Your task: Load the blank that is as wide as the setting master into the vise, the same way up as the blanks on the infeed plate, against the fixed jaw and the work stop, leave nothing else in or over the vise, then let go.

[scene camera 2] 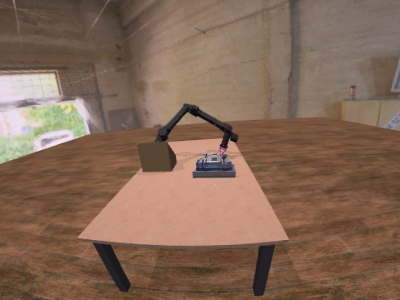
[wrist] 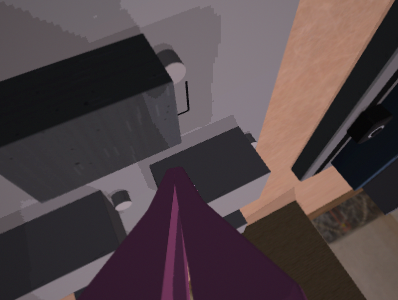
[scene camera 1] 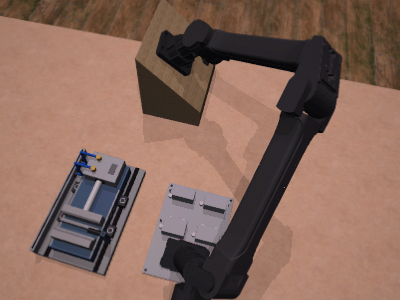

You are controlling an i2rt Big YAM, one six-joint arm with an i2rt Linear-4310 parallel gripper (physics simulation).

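Places are measured from the arm's base along level axes (x ahead, y left, z up), in millimetres.
Pixels of known places: gripper, fingertip midpoint: [scene camera 2: 220, 155] [wrist: 176, 178] [scene camera 1: 177, 248]; arm's base, link origin: [scene camera 2: 158, 148] [scene camera 1: 174, 54].
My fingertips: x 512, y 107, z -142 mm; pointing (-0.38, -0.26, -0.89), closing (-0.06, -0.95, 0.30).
Observation:
For each thing: its top centre in the pictures, then the offset to it from my fingertips. "*": a spot on its surface instead.
- infeed plate, top centre: [wrist: 133, 190] [scene camera 1: 190, 233] dy +26, dx -52, dz -30 mm
- dark-topped blank, surface spot: [wrist: 220, 160] * dy -28, dx -35, dz -14 mm
- larger grey block, top centre: [wrist: 100, 148] dy +18, dx +36, dz -5 mm
- vise, top centre: [scene camera 1: 86, 198] [scene camera 2: 214, 159] dy -244, dx -70, dz +61 mm
My gripper [scene camera 2: 223, 150] [wrist: 176, 178] is shut and empty over the infeed plate [scene camera 1: 154, 257] [wrist: 245, 75]; in scene camera 1 the arm's hand hides its fingertips. Grey blanks [scene camera 1: 183, 195] [scene camera 1: 215, 203] [scene camera 1: 174, 228] [scene camera 1: 205, 234] stand on the plate. In the wrist view the fingertips overlap a dark-topped blank [wrist: 220, 160]. Another blank [wrist: 55, 240] lies left, and a larger grey block [wrist: 95, 130] stands upper left, beside a black outline. I cannot tell which piece matches the setting master. The vise [scene camera 1: 89, 193] [scene camera 2: 214, 174] [wrist: 372, 157] stands left of the plate, with grey crosspieces across its bed.
A wooden wedge block [scene camera 1: 170, 95] [scene camera 2: 156, 157] [wrist: 300, 245] stands at the far side in scene camera 1, carrying the arm's base. Blue rods with yellow tips [scene camera 1: 93, 168] stand at the vise's far end. Small round pegs [wrist: 175, 70] [wrist: 122, 200] rise from the plate.

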